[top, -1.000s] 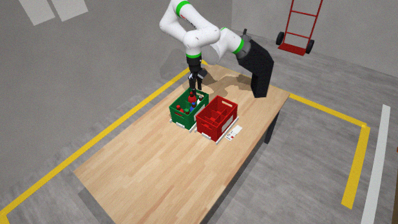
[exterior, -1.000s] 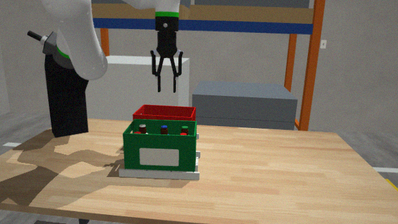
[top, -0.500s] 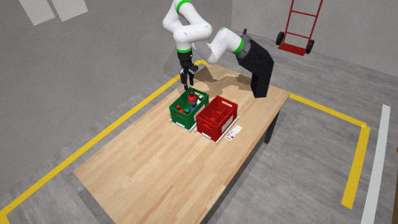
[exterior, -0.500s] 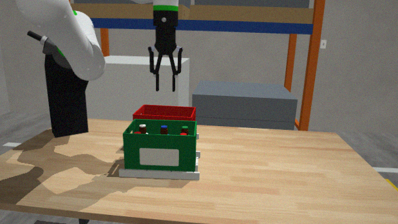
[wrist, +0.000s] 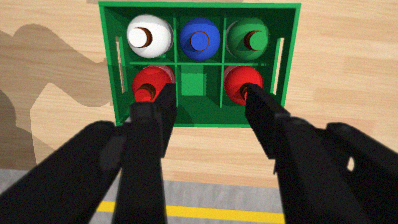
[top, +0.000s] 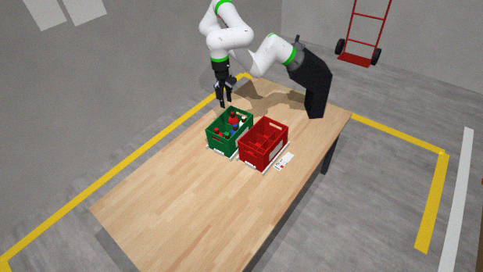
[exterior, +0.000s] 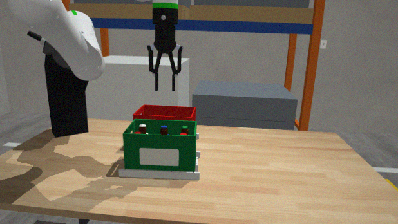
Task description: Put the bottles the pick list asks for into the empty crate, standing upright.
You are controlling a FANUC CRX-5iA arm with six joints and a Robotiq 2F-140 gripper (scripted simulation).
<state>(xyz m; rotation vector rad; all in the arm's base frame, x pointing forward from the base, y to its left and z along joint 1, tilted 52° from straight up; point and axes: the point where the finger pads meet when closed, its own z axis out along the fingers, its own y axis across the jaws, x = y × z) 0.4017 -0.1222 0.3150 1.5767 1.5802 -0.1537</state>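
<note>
The red-capped bottle is 270 mm below my hand, 110 mm behind it and 20 mm to the right of it. Also, from my hand: green crate 270 mm below, 10 mm behind; then blue-label bottle 270 mm below, 40 mm to the left; then white-capped bottle 270 mm below, 90 mm behind, 60 mm to the left.
</note>
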